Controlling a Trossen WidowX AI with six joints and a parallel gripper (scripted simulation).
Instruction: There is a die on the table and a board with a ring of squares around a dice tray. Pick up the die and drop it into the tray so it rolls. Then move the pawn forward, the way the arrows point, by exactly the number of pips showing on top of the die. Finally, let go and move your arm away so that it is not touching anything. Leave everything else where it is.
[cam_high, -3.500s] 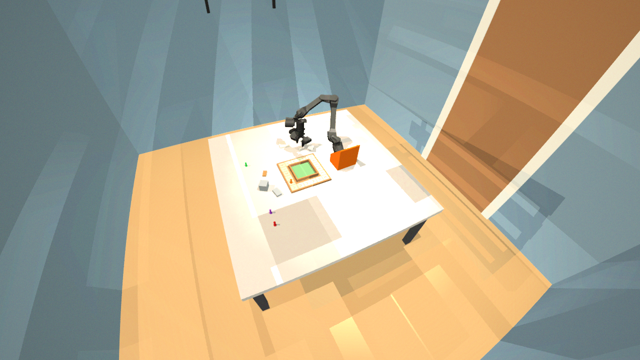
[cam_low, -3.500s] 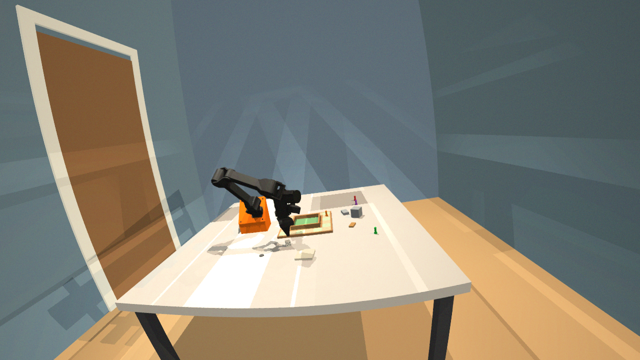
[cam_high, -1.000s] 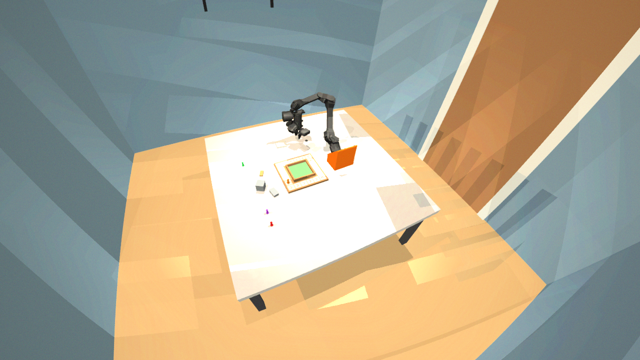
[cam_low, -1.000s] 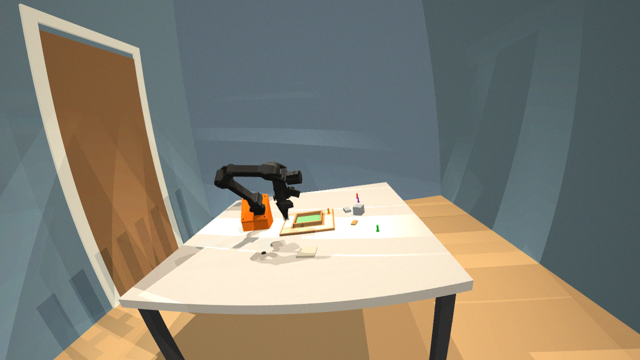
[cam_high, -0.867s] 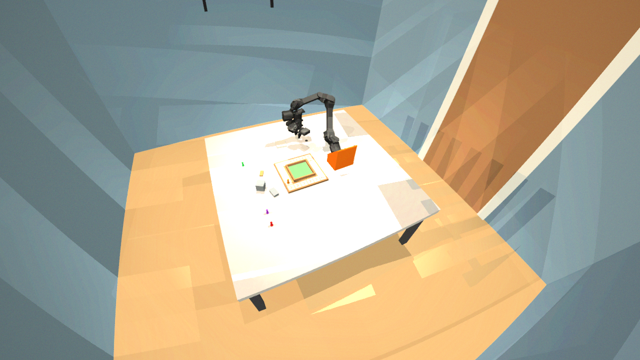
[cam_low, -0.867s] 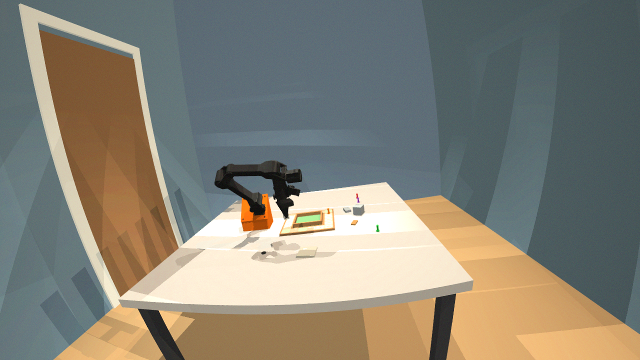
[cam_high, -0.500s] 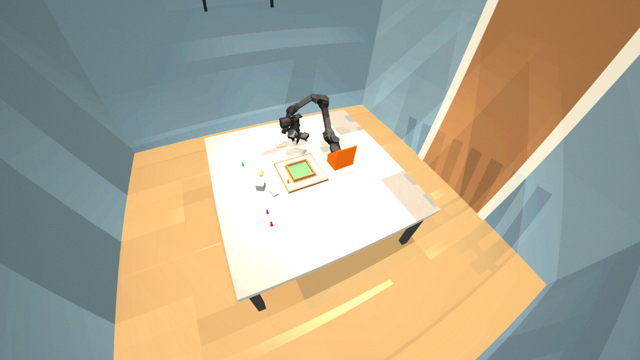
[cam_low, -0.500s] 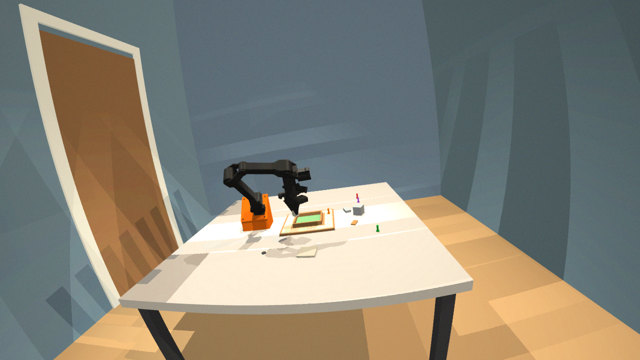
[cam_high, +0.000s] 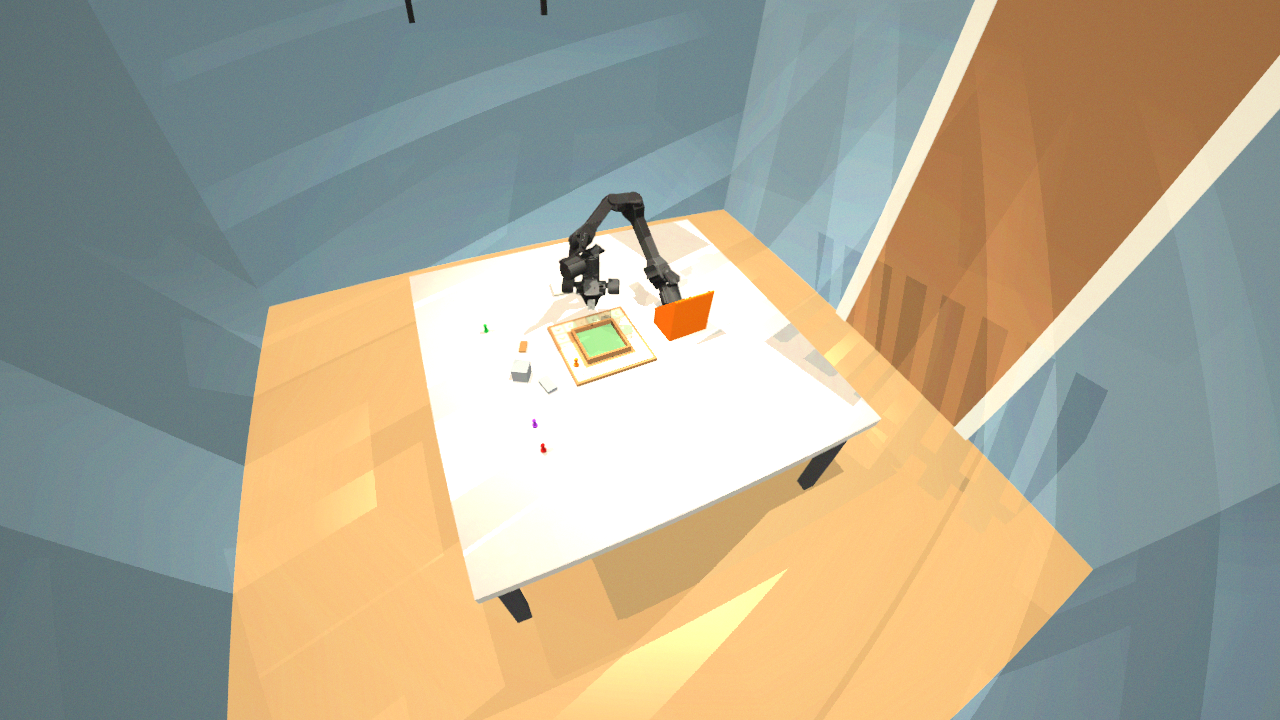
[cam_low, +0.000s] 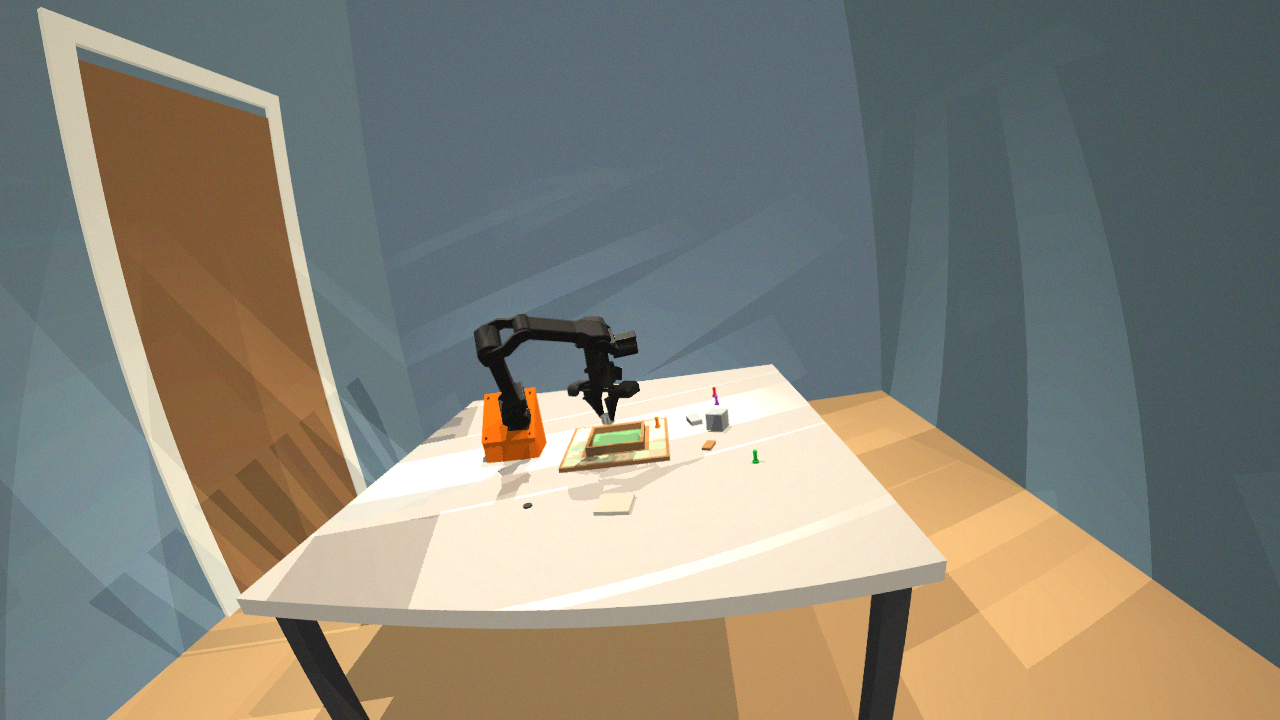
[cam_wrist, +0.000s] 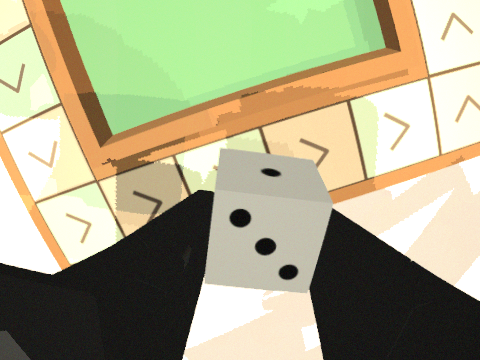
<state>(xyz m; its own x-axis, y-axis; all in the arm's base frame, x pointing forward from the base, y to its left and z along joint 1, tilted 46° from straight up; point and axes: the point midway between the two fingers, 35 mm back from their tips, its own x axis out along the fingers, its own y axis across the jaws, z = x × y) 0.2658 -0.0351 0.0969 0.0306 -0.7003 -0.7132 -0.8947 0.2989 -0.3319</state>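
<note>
My gripper tip is 150 mm to the right of the orange pawn, 120 mm short of it and 80 mm above it. The rest, counted from my gripper tip: brown block (250 mm ahead, 100 mm below, 10 mm to the right); then green dice tray (100 mm below, 90 mm to the left); then white die (right at my gripper tip).
</note>
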